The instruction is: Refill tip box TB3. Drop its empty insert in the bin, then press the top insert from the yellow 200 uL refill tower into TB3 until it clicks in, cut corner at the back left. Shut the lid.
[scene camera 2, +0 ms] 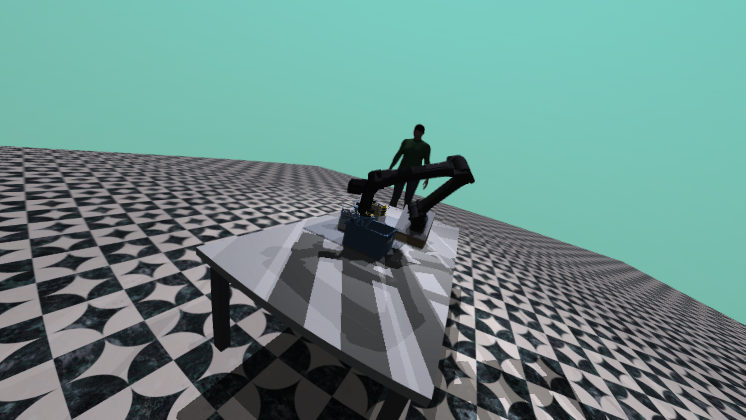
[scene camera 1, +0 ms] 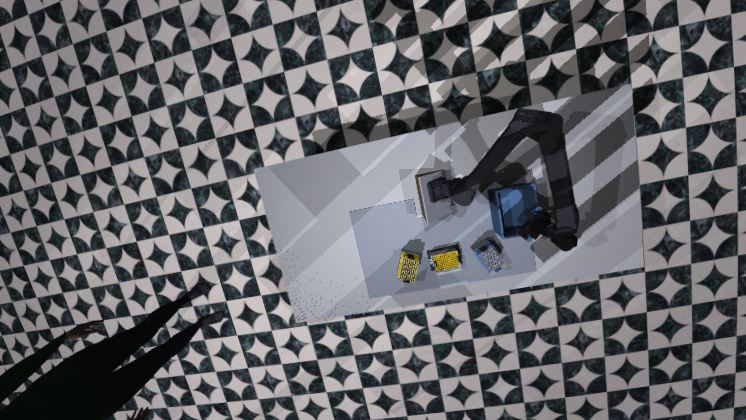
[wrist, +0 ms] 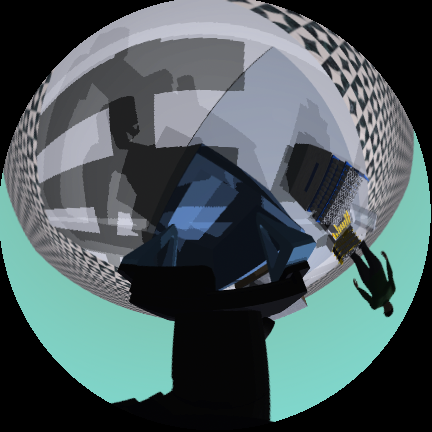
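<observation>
My gripper [scene camera 1: 537,228] [scene camera 2: 365,210] [wrist: 214,222] is open and empty. It hangs over the near right part of the blue bin [scene camera 1: 514,207] [scene camera 2: 367,237] [wrist: 225,217]. Inside the bin I see only patches of light and shadow; I cannot make out an insert. The yellow refill tower [scene camera 1: 408,267] stands at the left of a row on the mat. A box with a yellow tip grid [scene camera 1: 445,259] stands in the middle, and a blue one [scene camera 1: 489,256] [wrist: 330,189] on the right. I cannot read which box is TB3. The yellow items [wrist: 346,243] show small in the wrist view.
The grey table [scene camera 1: 312,208] [scene camera 2: 339,313] carries a paler mat [scene camera 1: 380,235]. The arm's base sits on a wood-edged plate [scene camera 1: 420,192] left of the bin. A person [scene camera 2: 413,157] [wrist: 374,282] stands beyond the table.
</observation>
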